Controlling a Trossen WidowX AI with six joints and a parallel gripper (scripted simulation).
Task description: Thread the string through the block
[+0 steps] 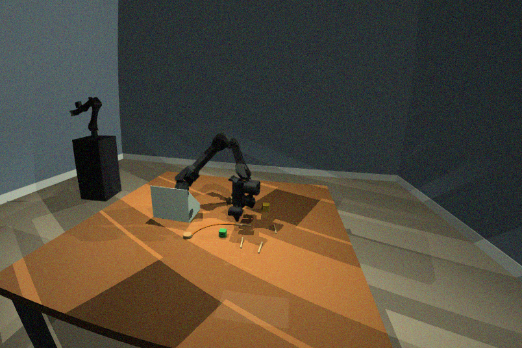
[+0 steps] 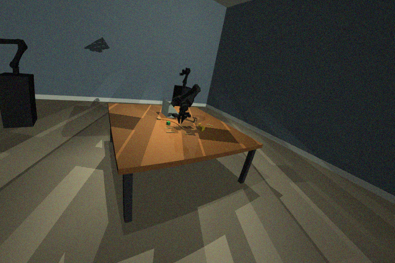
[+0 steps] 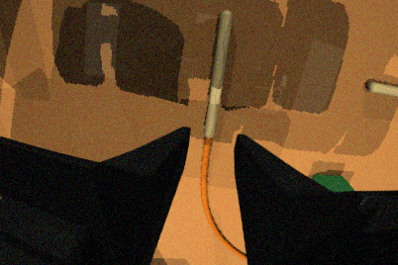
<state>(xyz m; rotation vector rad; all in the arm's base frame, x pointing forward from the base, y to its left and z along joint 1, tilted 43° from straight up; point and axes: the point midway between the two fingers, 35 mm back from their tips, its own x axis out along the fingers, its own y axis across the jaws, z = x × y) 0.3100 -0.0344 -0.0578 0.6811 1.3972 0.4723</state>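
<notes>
My gripper tip is 2 cm above the thin pale stick and 1 cm short of it. From my gripper tip the other things lie so: yellow cube (17 cm to the left, 14 cm ahead, 1 cm below); then round wooden button (22 cm behind, 12 cm to the right, 2 cm below); then green block (10 cm to the right, 6 cm behind, 1 cm below).
</notes>
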